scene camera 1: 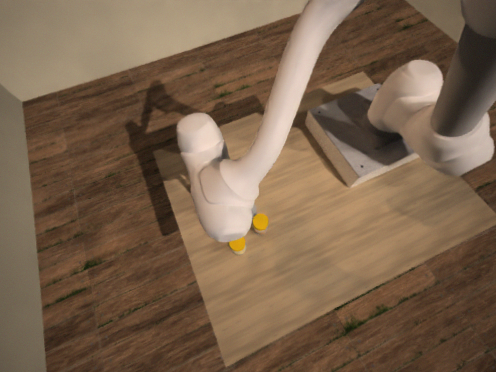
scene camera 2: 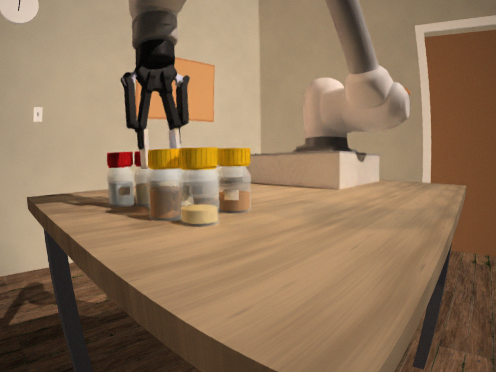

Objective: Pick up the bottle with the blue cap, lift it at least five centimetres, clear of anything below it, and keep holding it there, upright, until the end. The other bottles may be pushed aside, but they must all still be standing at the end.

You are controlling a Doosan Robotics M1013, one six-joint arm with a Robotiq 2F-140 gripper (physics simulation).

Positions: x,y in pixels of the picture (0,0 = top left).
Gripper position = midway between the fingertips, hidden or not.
Labels:
My gripper shows in scene camera 2 (pixel 161 166). A brown-filled bottle shows in scene camera 2 (pixel 163 184).

